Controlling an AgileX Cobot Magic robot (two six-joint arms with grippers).
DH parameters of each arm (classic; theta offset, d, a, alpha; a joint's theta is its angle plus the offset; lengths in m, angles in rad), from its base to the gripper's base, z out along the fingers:
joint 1: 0 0.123 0 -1.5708
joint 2: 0.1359 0 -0.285 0
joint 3: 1.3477 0 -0.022 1.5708
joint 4: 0 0.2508 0 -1.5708
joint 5: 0 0 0.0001 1.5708
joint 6: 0 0.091 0 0
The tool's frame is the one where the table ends.
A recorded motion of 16 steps. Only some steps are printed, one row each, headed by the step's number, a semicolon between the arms.
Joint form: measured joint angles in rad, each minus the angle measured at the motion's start. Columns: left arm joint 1, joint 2, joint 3, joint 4, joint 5, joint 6; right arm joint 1, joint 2, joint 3, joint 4, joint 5, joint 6.
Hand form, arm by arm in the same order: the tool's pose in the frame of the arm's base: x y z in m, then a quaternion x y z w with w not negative. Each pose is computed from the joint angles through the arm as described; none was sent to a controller.
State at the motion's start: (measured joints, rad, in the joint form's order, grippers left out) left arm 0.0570 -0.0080 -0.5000 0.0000 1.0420 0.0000; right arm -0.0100 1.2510 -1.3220 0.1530 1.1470 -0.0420
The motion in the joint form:
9: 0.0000 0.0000 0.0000 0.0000 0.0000 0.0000; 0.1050 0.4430 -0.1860 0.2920 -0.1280 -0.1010
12: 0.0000 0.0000 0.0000 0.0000 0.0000 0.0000; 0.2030 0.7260 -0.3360 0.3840 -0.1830 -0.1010
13: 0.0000 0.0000 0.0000 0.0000 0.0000 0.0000; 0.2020 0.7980 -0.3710 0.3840 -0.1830 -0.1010
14: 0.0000 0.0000 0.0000 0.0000 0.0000 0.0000; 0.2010 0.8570 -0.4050 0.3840 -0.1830 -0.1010
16: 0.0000 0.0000 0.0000 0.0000 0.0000 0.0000; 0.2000 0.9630 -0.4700 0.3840 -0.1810 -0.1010
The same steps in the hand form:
9: -0.0053 -0.0003 0.2788 -0.02411 0.84585 0.01518 0.53266; 0.3604 0.0679 0.3213 -0.04281 0.95209 0.20378 0.22398
12: -0.0053 -0.0003 0.2788 -0.02411 0.84585 0.01518 0.53266; 0.4165 0.1204 0.2565 -0.05191 0.95200 0.24672 0.17361
13: -0.0053 -0.0003 0.2788 -0.02411 0.84585 0.01518 0.53266; 0.4293 0.1224 0.2348 -0.04756 0.95588 0.24416 0.15623
14: -0.0053 -0.0003 0.2788 -0.02411 0.84585 0.01518 0.53266; 0.4395 0.1240 0.2177 -0.04446 0.95833 0.24237 0.14450
16: -0.0053 -0.0003 0.2788 -0.02411 0.84585 0.01518 0.53266; 0.4563 0.1268 0.1864 -0.03990 0.96209 0.23952 0.12417

